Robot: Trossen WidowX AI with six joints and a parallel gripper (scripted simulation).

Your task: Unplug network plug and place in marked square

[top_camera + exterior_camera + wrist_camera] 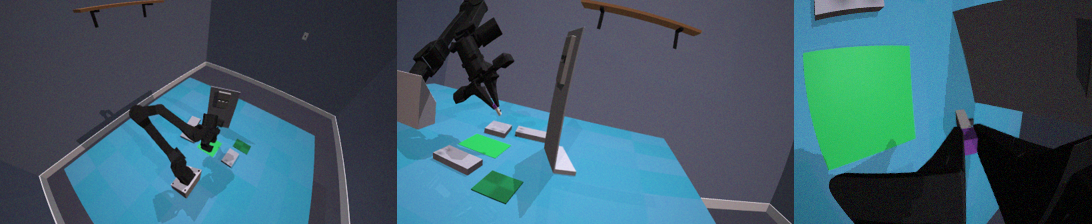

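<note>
Right now the bright green marked square is 3 cm behind my gripper tip, 1 cm to the left of it and 11 cm below it. From my gripper tip the other things lie so: network plug (right at my gripper tip); then grey panel (15 cm ahead, 5 cm to the left, 4 cm above).
</note>
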